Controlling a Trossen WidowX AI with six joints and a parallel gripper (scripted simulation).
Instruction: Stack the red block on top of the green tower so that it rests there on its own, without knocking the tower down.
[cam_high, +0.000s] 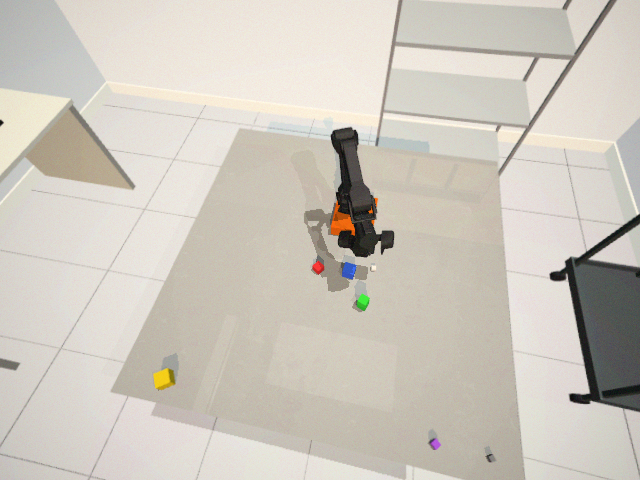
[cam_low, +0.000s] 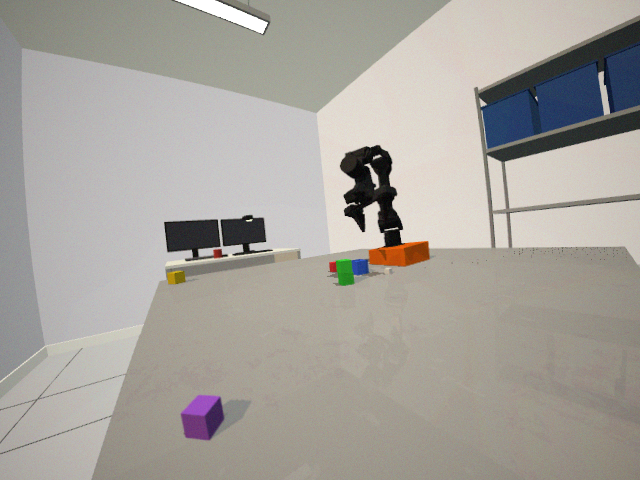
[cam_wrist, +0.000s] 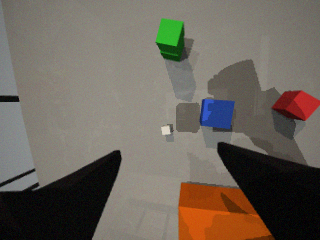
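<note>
Now: gripper tip 5 cm short of the red block, 18 cm to the left of it and 13 cm above it. Round my gripper tip: purple block: 49 cm ahead, 35 cm to the left, 14 cm below; then small white cube: 2 cm behind, 3 cm to the left, 14 cm below; then blue block: 3 cm ahead, 6 cm to the right, 12 cm below.
</note>
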